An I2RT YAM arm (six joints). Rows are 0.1 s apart.
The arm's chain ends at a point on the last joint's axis. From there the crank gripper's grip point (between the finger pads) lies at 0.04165 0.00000 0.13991 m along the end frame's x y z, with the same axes.
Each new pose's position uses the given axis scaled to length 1; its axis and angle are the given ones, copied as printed.
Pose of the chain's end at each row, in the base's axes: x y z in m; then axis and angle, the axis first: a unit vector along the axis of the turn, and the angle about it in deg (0 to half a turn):
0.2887, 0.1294, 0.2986, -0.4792, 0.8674, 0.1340, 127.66
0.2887, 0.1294, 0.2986, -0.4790, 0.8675, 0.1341, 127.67
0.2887, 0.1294, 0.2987, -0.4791, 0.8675, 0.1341, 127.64
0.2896, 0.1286, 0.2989, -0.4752, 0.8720, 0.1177, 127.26
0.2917, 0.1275, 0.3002, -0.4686, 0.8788, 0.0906, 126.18
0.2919, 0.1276, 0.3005, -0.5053, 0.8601, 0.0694, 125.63
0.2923, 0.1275, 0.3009, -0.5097, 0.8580, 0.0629, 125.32
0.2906, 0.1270, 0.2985, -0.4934, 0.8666, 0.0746, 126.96
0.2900, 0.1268, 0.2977, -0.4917, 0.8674, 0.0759, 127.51
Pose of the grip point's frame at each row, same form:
0.3603, 0.1852, 0.1843, -0.4792, 0.8674, 0.1340, 127.66
0.3602, 0.1852, 0.1842, -0.4790, 0.8675, 0.1341, 127.67
0.3603, 0.1852, 0.1844, -0.4791, 0.8675, 0.1341, 127.64
0.3640, 0.1808, 0.1847, -0.4752, 0.8720, 0.1177, 127.26
0.3715, 0.1739, 0.1871, -0.4686, 0.8788, 0.0906, 126.18
0.3745, 0.1720, 0.1886, -0.5053, 0.8601, 0.0694, 125.63
0.3762, 0.1710, 0.1896, -0.5097, 0.8580, 0.0629, 125.32
0.3704, 0.1706, 0.1843, -0.4934, 0.8666, 0.0746, 126.96
0.3687, 0.1701, 0.1826, -0.4917, 0.8674, 0.0759, 127.51

